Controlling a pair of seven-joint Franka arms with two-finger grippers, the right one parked.
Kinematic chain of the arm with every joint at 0, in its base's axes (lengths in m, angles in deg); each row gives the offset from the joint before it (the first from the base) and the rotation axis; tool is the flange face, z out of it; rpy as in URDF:
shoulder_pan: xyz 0 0 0.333 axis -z
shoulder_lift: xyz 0 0 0 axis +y
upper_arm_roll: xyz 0 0 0.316 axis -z
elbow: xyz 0.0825 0 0 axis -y
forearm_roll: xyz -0.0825 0 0.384 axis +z
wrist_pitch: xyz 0 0 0 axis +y
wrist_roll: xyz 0.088 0 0 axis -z
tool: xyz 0 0 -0.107 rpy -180 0 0
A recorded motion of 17 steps. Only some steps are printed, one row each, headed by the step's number.
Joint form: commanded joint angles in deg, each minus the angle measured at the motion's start. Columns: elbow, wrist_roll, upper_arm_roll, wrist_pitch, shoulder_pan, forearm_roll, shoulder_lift.
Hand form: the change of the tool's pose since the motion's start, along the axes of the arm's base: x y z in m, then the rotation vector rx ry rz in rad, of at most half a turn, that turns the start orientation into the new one. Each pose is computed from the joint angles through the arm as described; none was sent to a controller.
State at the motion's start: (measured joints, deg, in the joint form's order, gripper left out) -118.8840 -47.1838 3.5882 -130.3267 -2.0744 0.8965 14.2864
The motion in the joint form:
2: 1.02 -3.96 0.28 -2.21 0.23 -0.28 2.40
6: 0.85 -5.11 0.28 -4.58 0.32 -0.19 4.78
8: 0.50 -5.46 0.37 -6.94 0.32 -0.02 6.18
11: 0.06 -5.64 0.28 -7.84 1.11 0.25 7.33
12: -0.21 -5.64 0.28 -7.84 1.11 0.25 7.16
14: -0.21 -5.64 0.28 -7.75 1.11 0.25 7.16
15: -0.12 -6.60 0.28 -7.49 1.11 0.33 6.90
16: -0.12 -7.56 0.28 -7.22 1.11 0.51 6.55
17: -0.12 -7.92 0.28 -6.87 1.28 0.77 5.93
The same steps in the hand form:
2: 0.0083 -0.0054 -0.0136 -0.0053 -0.0139 0.0643
6: 0.0097 -0.0065 -0.0356 -0.0062 -0.0106 0.0822
8: 0.0104 -0.0076 -0.0489 -0.0073 -0.0213 0.0850
11: 0.0075 -0.0148 -0.0624 -0.0042 -0.0094 0.0722
12: 0.0061 -0.0148 -0.0625 -0.0039 -0.0077 0.0721
14: 0.0059 -0.0148 -0.0626 -0.0037 -0.0062 0.0721
15: 0.0063 -0.0147 -0.0598 -0.0019 -0.0077 0.0878
16: 0.0064 -0.0147 -0.0566 0.0012 -0.0093 0.1020
17: 0.0065 -0.0163 -0.0508 0.0047 -0.0145 0.1019

